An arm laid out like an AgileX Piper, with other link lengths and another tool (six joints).
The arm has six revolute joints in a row. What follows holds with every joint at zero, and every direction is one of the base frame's. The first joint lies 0.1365 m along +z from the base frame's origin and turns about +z. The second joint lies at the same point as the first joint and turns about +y. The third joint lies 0.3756 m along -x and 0.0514 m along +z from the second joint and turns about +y. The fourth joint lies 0.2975 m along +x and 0.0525 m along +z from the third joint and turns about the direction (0.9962, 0, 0.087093). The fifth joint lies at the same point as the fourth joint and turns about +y. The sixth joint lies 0.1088 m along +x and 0.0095 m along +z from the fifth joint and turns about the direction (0.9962, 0, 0.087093). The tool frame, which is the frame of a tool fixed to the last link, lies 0.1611 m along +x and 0.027 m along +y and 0.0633 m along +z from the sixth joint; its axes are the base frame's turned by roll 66.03, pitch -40.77 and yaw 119.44 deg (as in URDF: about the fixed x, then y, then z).
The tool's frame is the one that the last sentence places.
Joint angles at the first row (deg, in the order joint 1, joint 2, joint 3, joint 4, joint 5, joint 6):
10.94, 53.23, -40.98, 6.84, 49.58, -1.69
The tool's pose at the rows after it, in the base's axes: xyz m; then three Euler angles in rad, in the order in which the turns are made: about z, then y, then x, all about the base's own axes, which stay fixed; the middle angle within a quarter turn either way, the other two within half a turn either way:
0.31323, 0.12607, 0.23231, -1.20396, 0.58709, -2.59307
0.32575, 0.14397, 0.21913, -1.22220, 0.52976, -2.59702
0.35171, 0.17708, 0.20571, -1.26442, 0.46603, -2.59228
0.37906, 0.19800, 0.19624, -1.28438, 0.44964, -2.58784
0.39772, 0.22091, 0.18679, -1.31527, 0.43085, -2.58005
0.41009, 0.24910, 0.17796, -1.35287, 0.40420, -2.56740
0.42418, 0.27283, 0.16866, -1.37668, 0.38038, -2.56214
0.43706, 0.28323, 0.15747, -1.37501, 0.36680, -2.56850
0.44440, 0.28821, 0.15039, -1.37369, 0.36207, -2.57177
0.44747, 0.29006, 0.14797, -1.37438, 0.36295, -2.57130
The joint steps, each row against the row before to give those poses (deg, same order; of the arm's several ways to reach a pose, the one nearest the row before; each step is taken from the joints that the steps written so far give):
2.58, 7.86, -2.33, -0.18, -0.04, -0.55
2.45, 4.94, -1.81, -0.11, -0.67, -0.06
3.80, 7.86, -4.31, -0.19, -1.37, -0.01
1.55, 5.89, -3.51, -0.06, -2.06, 0.00
2.01, 4.70, -2.94, -0.21, -1.59, 0.00
2.57, 4.26, -3.07, 0.00, -0.92, 0.00
1.70, 4.30, -3.55, 0.09, -0.23, -0.17
0.34, 3.31, -2.40, 0.07, -0.14, -0.06
0.12, 1.80, -1.14, 0.00, -0.35, 0.00
0.04, 0.61, -0.33, 0.00, -0.35, 0.00

